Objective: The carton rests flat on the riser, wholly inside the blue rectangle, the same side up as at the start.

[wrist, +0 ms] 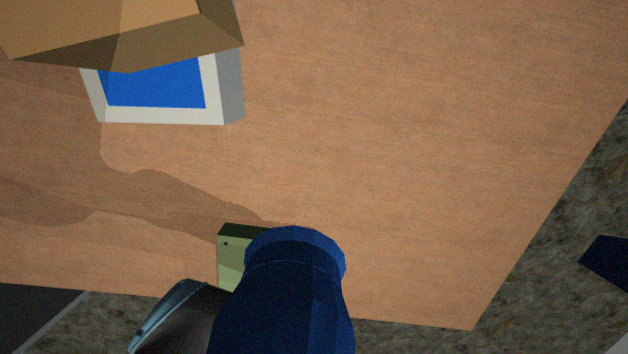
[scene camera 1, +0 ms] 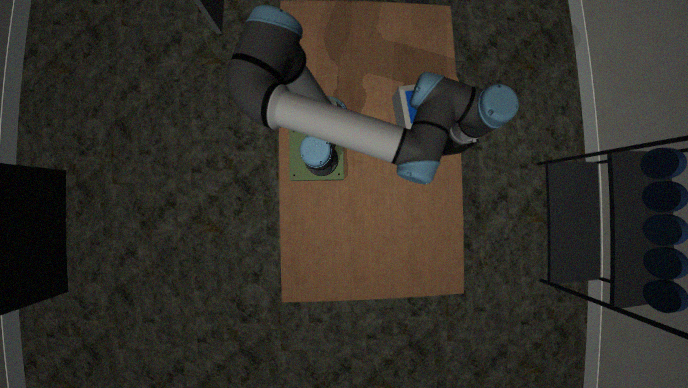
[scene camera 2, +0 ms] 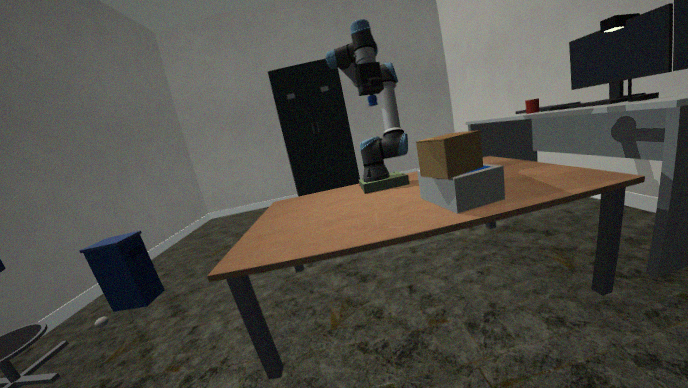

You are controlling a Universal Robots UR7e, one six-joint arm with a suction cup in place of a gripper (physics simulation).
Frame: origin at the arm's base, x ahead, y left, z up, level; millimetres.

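Seen in the pictures: hand at its tool point: (wrist: 294, 266) (scene camera 2: 373, 104); arm's base at its link origin: (scene camera 2: 376, 178).
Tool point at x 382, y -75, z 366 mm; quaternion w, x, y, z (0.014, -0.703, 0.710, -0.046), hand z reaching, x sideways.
Observation:
Pixels of each thing's top centre, then the offset from my tool point to it. Level surfaces: height alone.
- brown carton at its top centre: (scene camera 2: 447, 135) 163 mm down, 162 mm ahead, 195 mm left
- grey riser at its top centre: (wrist: 139, 31) (scene camera 2: 456, 168) (scene camera 1: 429, 104) 293 mm down, 132 mm ahead, 237 mm left
- blue rectangle at its top centre: (wrist: 139, 31) (scene camera 2: 456, 168) 293 mm down, 132 mm ahead, 237 mm left
- wooden table at its surface level: 413 mm down
The brown carton (scene camera 2: 452, 156) (wrist: 100, 30) appears to rest flat on the grey riser (scene camera 1: 399, 111) (scene camera 2: 482, 188) (wrist: 165, 116). It stands turned against the riser's edges and reaches over the pale border, past part of the blue rectangle (scene camera 1: 410, 101) (scene camera 2: 483, 168) (wrist: 155, 90). Part of the blue shows uncovered beside it. In the first scene view the arm hides the carton. My gripper, a blue suction cup (scene camera 2: 372, 101) (wrist: 295, 245), is off and bears nothing. It hangs in the air, higher than the carton and apart from it. The cup is hidden in the first scene view.
The wooden table (scene camera 1: 370, 240) (scene camera 2: 340, 225) (wrist: 400, 150) bears the riser and the arm's green base plate (scene camera 1: 300, 170) (scene camera 2: 385, 184) (wrist: 227, 260). A desk with monitors (scene camera 2: 620, 50) and a red cup (scene camera 2: 532, 105) stands beyond the table. A blue bin (scene camera 2: 125, 272) stands on the floor.

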